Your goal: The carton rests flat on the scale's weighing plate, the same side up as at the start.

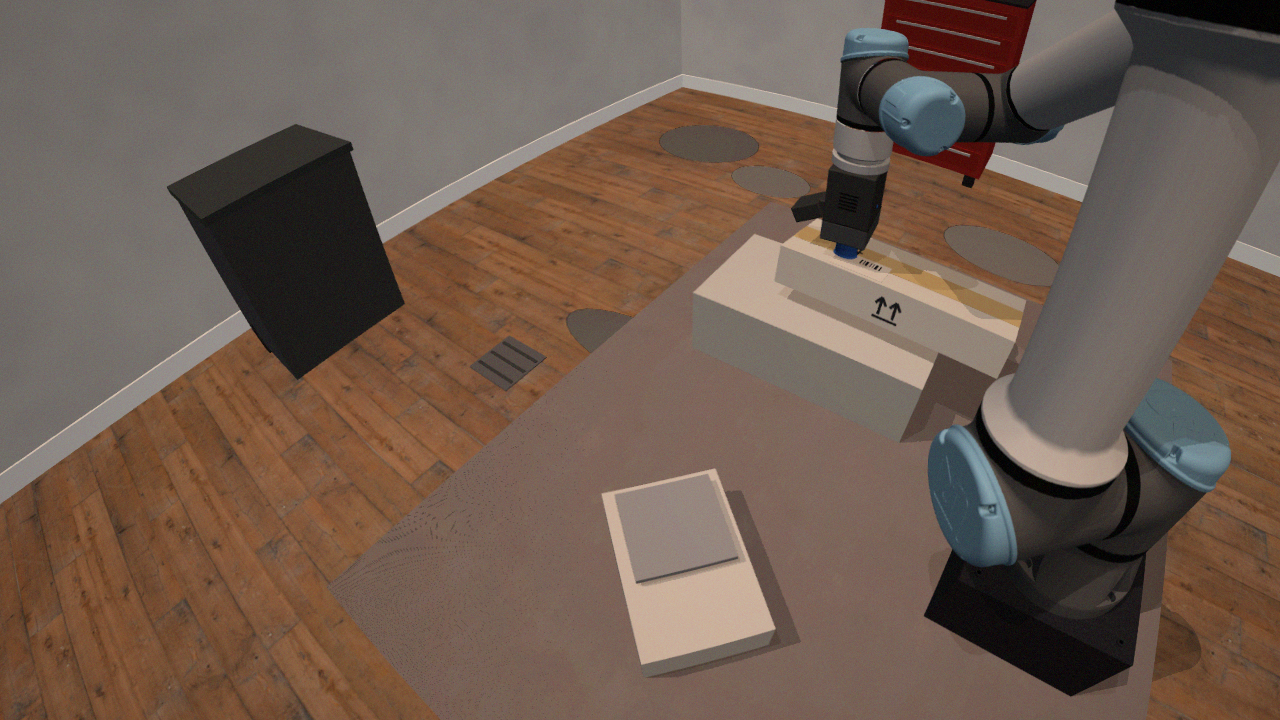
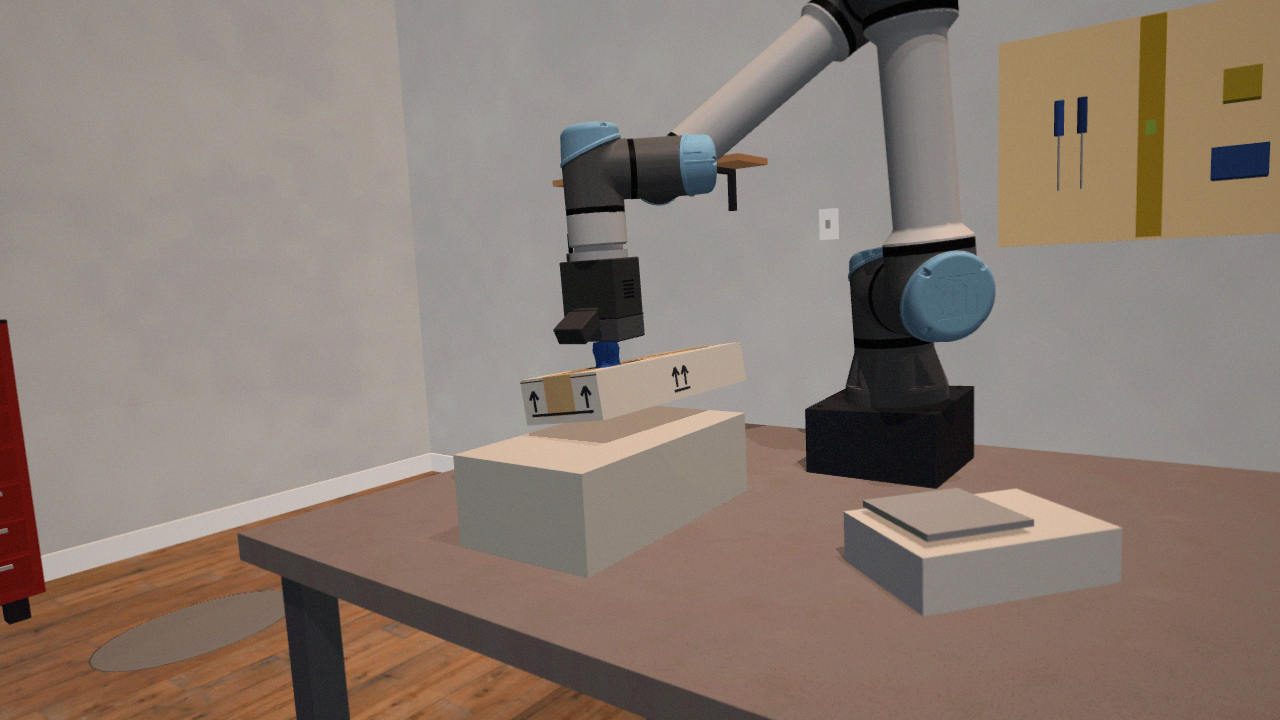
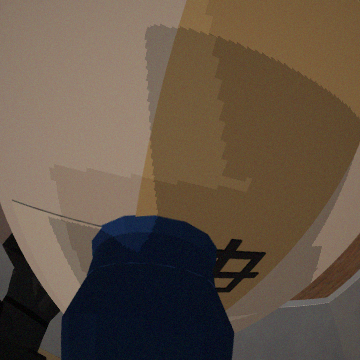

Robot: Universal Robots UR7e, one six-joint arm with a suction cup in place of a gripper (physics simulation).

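Seen in the pictures: hand, tool point: (image 1: pixel 844 259) (image 3: pixel 162 235); arm's base, link origin: (image 1: pixel 1060 555) (image 2: pixel 896 397) (image 3: pixel 40 283).
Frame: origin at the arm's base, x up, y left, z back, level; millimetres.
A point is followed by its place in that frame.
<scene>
The long pale carton (image 1: pixel 944 324) {x 80, y -206, z -218 mm} (image 2: pixel 648 386) {x 65, y -217, z -370 mm} (image 3: pixel 90 100) hangs a little above the pale block, its top tape up and the side arrows pointing up. It looks slightly tilted, and its shadow lies on the block under it. My gripper, a blue suction cup (image 1: pixel 845 251) (image 2: pixel 606 355) (image 3: pixel 150 245), is pressed on the carton's top near one end and holds it; the cup hides part of the printed mark. The scale (image 1: pixel 707 622) {x -53, y 228, z -322 mm} (image 2: pixel 1020 568) {x -77, y 224, z -438 mm} stands apart on the table, with its grey weighing plate (image 1: pixel 677 526) {x -38, y 151, z -406 mm} (image 2: pixel 948 514) {x -38, y 158, z -425 mm} bare.
The pale block (image 1: pixel 796 367) {x -53, y -166, z -394 mm} (image 2: pixel 666 501) {x -66, y -167, z -421 mm} stands on the table (image 1: pixel 537 537) {x -108, y 227, z -566 mm} (image 2: pixel 716 617) {x -108, y -12, z -596 mm}, below the carton. The arm's black base (image 1: pixel 1029 626) {x -17, y 88, z -13 mm} (image 2: pixel 886 438) {x -43, y 11, z -100 mm} is on the table. A black cabinet (image 1: pixel 295 259) and a red tool cabinet (image 1: pixel 957 35) (image 2: pixel 16 501) stand off the table.
</scene>
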